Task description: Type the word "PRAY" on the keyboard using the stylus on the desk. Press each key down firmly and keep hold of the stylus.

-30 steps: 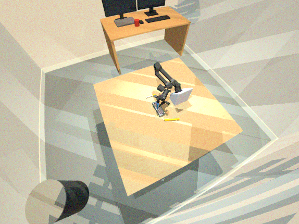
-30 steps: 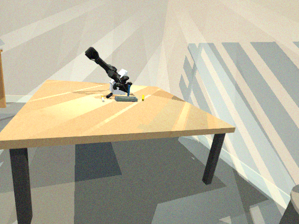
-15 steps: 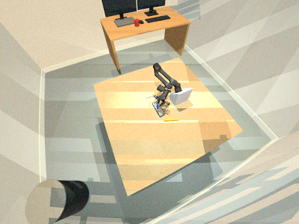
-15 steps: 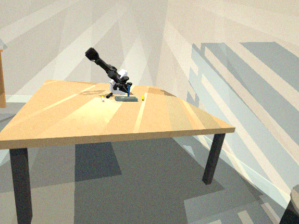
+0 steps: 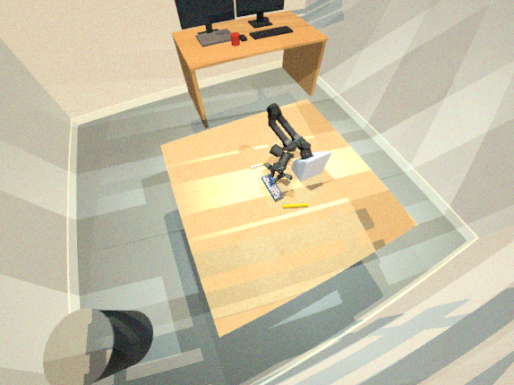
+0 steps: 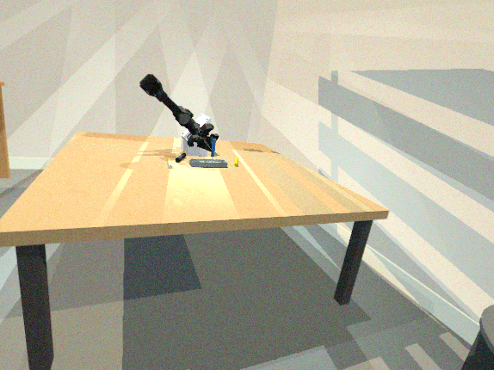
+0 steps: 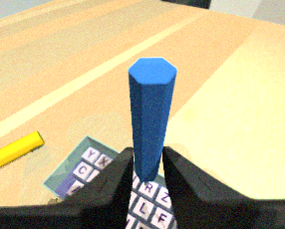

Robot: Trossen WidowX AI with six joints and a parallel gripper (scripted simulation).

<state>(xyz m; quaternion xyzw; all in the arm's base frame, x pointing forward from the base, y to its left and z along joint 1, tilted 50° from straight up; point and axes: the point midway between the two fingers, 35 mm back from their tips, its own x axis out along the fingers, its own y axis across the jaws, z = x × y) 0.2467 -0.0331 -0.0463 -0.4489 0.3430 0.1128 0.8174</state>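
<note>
The yellow cylinder is 170 mm to the left of my gripper tip, 80 mm behind it and 70 mm below it. From my gripper tip the other things lie so: dark marker (130 mm to the right, 120 mm behind, 70 mm below); then small white pen (200 mm to the right, 70 mm below, 40 mm behind); then blue stylus (20 mm below).
</note>
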